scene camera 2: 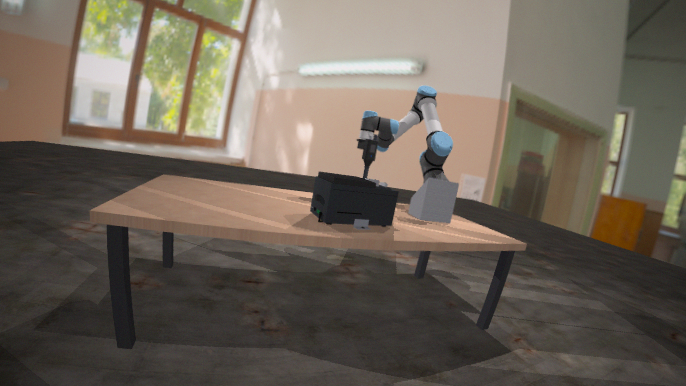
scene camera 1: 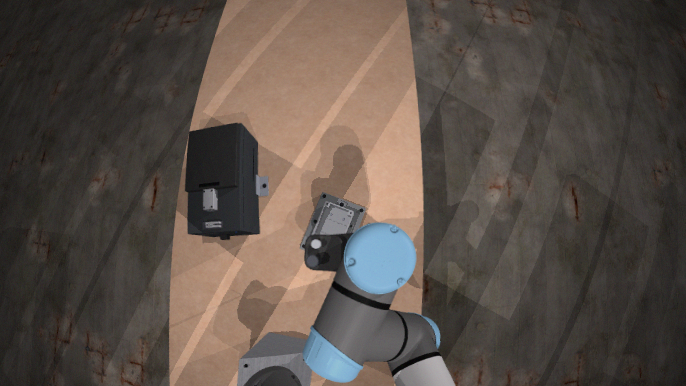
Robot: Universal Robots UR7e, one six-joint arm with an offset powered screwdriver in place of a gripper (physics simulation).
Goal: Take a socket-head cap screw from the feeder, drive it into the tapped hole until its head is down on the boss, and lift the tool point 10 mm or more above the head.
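Note:
The black screw feeder point(scene camera 1: 212, 160) point(scene camera 2: 357, 206) stands at the left of the table in scene camera 1 and in front of the tool in scene camera 2. A grey metal workpiece point(scene camera 1: 336, 219) with a raised rim and several small holes lies turned at an angle, right of the feeder. My screwdriver point(scene camera 1: 324, 254) point(scene camera 2: 365, 175) points down over the near left end of the workpiece in scene camera 1. In scene camera 2 its tip passes behind the feeder's top edge. The tool and arm hide part of the workpiece. The tapped hole, the boss and any screw at the tip cannot be made out.
The arm's blue-capped wrist point(scene camera 1: 380, 258) point(scene camera 2: 370, 114) is beside the tool and overhangs the workpiece's near right corner. The grey robot pedestal point(scene camera 1: 275, 347) point(scene camera 2: 436, 202) stands on the wooden table point(scene camera 1: 300, 75) point(scene camera 2: 210, 210). A small metal tab point(scene camera 1: 262, 185) sticks out from the feeder's right side.

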